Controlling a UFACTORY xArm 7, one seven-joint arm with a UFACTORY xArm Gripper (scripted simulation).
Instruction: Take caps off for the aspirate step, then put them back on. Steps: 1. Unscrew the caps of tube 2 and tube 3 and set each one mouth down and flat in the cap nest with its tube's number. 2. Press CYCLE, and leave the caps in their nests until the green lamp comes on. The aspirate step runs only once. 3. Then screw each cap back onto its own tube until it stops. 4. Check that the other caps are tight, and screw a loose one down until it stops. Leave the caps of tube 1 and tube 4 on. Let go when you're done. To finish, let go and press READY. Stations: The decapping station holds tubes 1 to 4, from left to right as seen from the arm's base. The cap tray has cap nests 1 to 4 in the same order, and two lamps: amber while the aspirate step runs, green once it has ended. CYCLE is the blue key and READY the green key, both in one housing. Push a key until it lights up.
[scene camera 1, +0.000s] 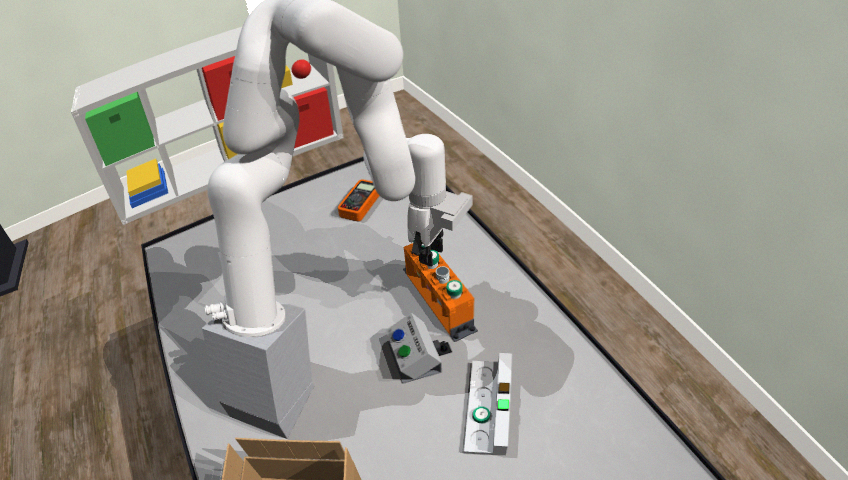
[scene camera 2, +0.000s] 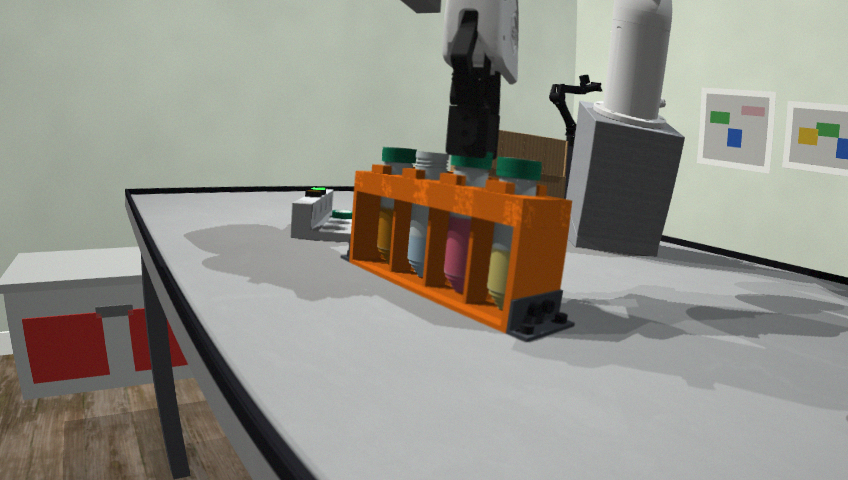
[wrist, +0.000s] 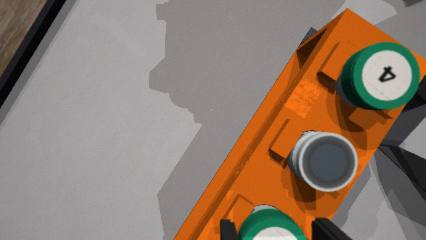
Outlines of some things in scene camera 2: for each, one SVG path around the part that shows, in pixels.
The gripper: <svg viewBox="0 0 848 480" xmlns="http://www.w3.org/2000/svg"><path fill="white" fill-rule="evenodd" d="M446 0L442 53L445 62L453 68L451 74L453 76L451 78L451 105L449 105L445 151L448 155L485 158L487 152L493 153L494 160L497 157L499 138L501 75L511 85L515 84L518 80L518 0Z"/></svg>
A cardboard box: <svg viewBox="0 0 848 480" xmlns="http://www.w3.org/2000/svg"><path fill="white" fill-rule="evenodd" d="M499 130L498 156L492 162L492 169L488 170L489 176L499 178L496 175L498 157L522 158L542 162L541 180L537 181L537 184L547 186L547 196L564 199L568 141Z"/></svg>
A cap 1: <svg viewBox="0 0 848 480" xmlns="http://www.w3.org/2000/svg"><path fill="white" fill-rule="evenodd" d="M498 157L496 175L537 181L541 179L542 162Z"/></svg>
